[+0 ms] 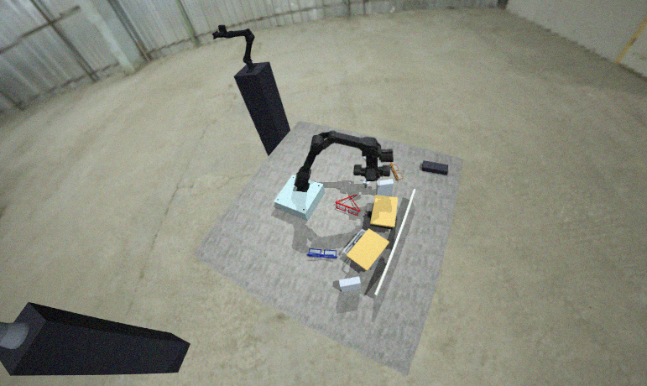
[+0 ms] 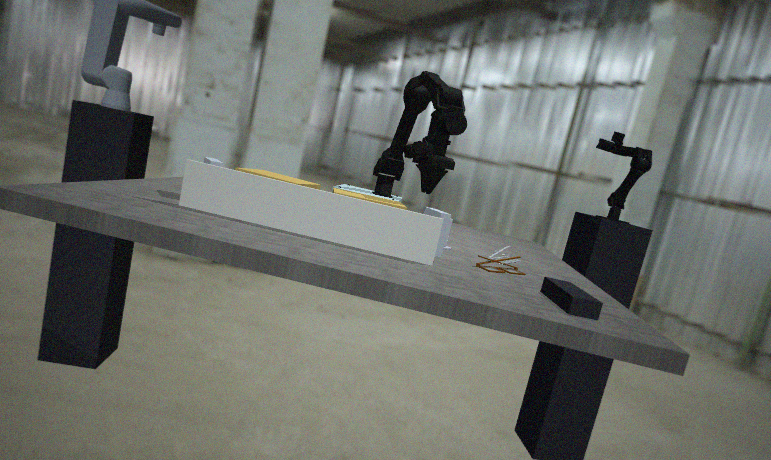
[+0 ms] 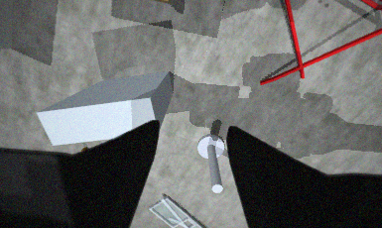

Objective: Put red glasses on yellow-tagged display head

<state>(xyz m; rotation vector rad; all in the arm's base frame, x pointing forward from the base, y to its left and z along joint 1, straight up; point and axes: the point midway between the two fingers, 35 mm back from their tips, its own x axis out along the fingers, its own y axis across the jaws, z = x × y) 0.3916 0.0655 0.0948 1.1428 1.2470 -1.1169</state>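
Right now my gripper tip is 50 mm past the white peg, 100 mm to the right of it and 120 mm above it. Round my gripper tip: long white wall: 180 mm ahead, 290 mm to the right, 90 mm below; then dark box: 370 mm ahead, 270 mm to the left, 120 mm below.
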